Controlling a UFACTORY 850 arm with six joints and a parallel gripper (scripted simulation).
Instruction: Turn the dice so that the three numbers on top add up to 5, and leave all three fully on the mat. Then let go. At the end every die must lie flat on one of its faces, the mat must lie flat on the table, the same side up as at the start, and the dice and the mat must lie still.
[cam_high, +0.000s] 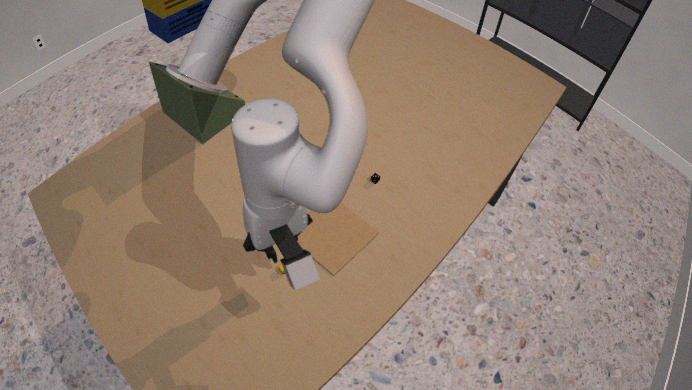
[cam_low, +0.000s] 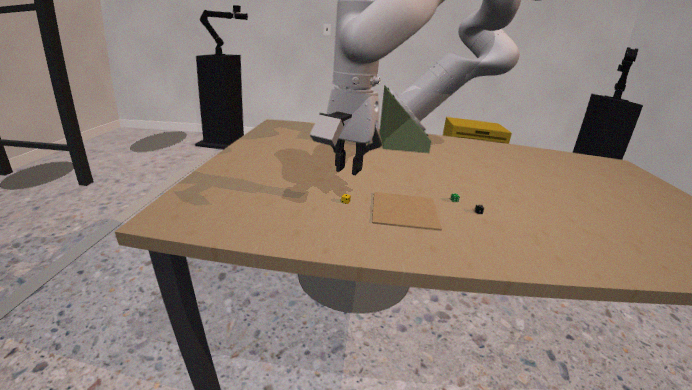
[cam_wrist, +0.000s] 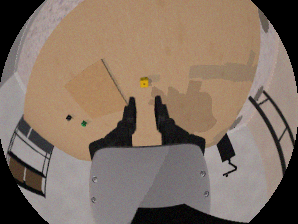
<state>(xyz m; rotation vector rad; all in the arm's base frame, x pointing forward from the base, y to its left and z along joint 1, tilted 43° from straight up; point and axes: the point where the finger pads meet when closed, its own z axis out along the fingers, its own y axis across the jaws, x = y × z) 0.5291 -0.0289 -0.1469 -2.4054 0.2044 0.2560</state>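
My hand is 90 mm above the yellow die. Also, from my hand: green die (250 mm to the left, 90 mm below, 80 mm behind); then tan mat (130 mm to the left, 90 mm below); then black die (300 mm to the left, 90 mm below, 40 mm behind).
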